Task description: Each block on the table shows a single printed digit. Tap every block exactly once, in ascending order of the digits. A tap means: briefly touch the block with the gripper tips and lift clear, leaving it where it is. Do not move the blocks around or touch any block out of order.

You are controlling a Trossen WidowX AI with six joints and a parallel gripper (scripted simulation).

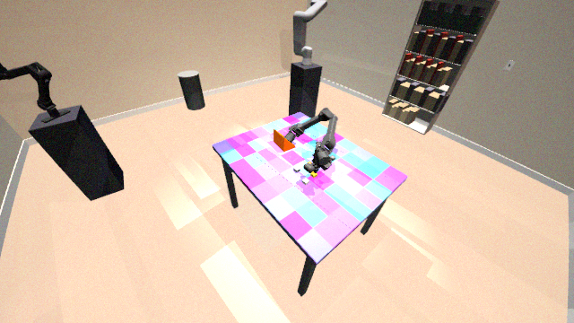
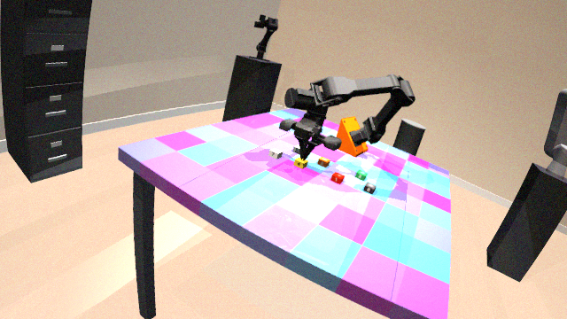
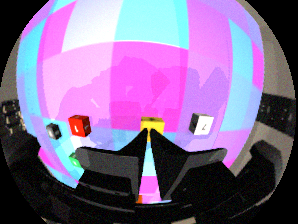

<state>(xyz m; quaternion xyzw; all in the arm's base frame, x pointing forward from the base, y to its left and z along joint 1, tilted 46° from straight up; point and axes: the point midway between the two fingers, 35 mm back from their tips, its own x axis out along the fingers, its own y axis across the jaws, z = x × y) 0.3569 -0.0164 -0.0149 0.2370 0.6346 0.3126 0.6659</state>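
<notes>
Now: gripper tip 10 mm to the left of the yellow block and 10 mm above it. From my gripper tip the other things lie so: red block (20 mm behind, 120 mm to the left, 10 mm below); orange block (90 mm behind, 30 mm to the left, 10 mm below); white block (20 mm ahead, 90 mm to the right, 10 mm below).
</notes>
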